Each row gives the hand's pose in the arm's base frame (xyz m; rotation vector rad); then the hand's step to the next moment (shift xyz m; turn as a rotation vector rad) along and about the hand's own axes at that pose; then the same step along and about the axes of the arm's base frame.
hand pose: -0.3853 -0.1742 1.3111 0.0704 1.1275 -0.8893
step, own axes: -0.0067 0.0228 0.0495 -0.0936 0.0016 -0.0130
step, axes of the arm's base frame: 0.0510 -0.0042 0.0199 -0.0213 0.0614 0.0686
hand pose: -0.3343 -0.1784 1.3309 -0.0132 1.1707 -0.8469
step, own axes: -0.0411 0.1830 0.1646 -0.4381 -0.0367 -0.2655
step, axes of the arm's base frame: 0.2331 0.0853 0.0253 -0.2908 0.3397 0.2526
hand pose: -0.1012 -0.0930 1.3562 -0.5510 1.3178 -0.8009
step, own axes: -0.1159 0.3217 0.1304 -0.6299 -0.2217 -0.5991
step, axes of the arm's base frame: 0.1854 0.2798 -0.1458 -0.6644 0.4014 0.4498
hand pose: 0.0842 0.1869 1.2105 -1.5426 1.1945 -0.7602
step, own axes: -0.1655 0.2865 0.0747 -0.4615 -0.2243 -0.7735
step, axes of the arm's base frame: -0.0756 0.1775 -0.2790 -0.7667 0.1852 0.4893
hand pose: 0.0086 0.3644 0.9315 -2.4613 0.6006 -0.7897
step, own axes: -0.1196 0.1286 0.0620 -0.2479 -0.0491 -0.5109
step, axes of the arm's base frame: -0.0822 -0.0181 -0.1661 -0.4898 0.0139 0.2911
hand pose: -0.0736 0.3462 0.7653 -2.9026 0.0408 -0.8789
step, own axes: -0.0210 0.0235 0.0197 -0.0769 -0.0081 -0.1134
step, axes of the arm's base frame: -0.0064 -0.0203 -0.0305 -0.1269 0.0016 0.0522
